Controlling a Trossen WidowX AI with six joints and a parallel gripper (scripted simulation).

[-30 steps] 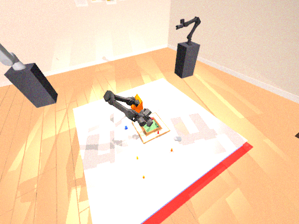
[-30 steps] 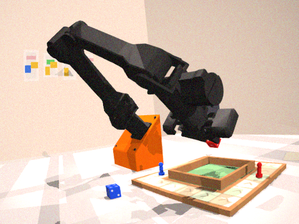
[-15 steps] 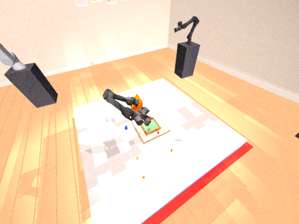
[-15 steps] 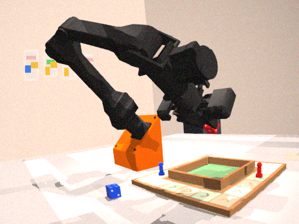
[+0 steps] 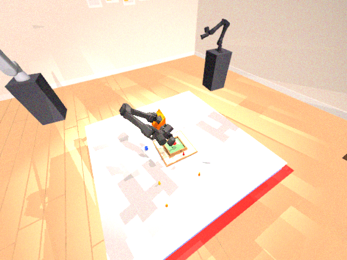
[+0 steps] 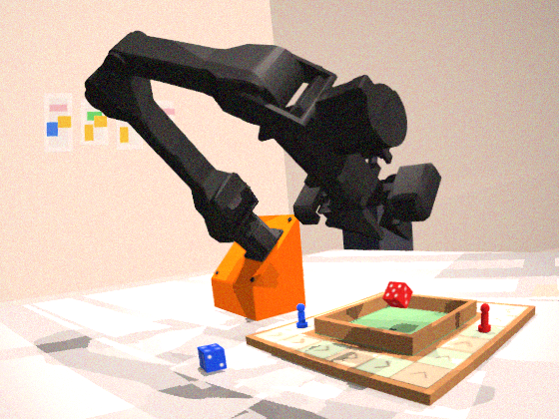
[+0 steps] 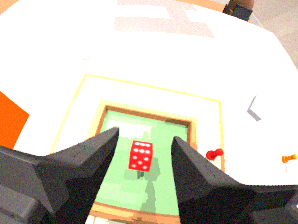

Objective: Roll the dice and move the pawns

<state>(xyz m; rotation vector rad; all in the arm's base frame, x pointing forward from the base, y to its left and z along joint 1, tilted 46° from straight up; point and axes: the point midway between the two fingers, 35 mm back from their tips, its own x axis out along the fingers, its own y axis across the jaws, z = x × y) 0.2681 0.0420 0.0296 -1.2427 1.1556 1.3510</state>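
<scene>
Right now my gripper tip is 11 cm short of the red pawn, 10 cm above it and 3 cm to the right of it. From my gripper tip the other things lie so: grey block 24 cm ahead, 17 cm to the left, 12 cm below; then blue pawn 11 cm behind, 10 cm below, 8 cm to the right.
</scene>
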